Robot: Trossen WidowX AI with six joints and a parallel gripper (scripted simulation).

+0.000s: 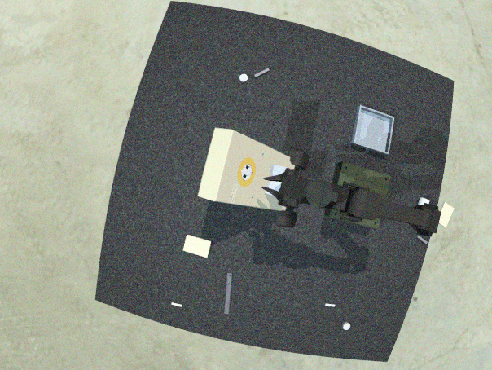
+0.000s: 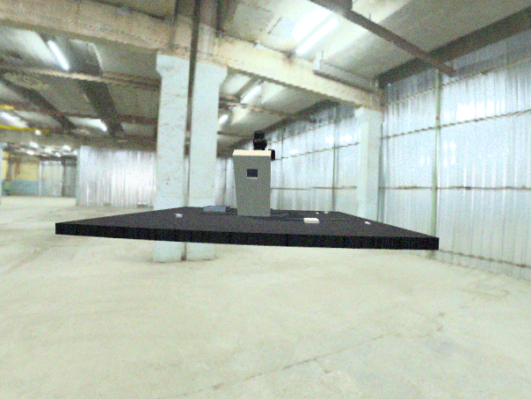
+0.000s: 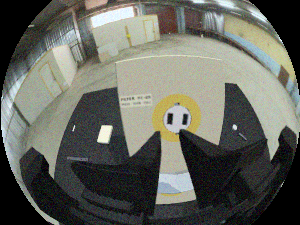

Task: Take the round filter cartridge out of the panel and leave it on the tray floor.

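Right now the white round filter cartridge is 6 cm ahead of my gripper tip, 5 cm below it and 1 cm to the right of it. From my gripper tip the other things lie so: cream service panel (13 cm below, 2 cm to the right, 2 cm ahead); then grey tray (35 cm to the right, 34 cm behind, 29 cm below).
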